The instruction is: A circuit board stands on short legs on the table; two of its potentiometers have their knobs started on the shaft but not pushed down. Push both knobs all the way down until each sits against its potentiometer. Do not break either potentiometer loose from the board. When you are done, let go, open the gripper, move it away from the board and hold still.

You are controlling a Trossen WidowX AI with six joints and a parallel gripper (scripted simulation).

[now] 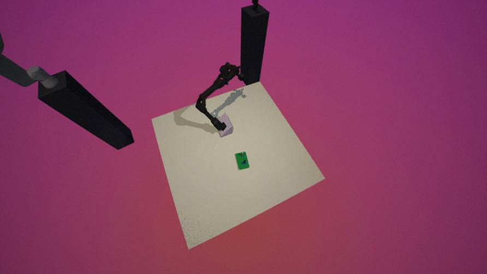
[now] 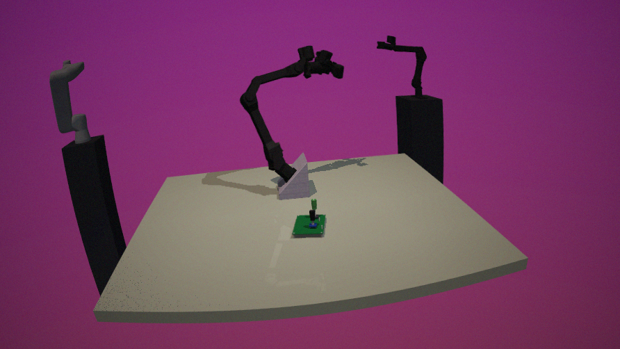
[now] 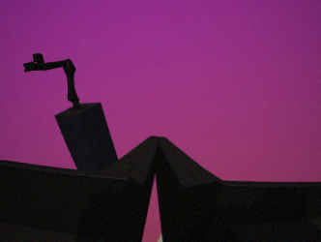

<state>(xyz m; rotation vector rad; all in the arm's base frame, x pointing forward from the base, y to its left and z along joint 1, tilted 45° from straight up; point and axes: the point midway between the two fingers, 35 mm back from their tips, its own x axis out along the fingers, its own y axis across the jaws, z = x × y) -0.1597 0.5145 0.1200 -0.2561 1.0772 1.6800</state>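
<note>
Now: gripper tip 550 mm short of the green knob, 290 mm to the left of it and 430 mm above it.
</note>
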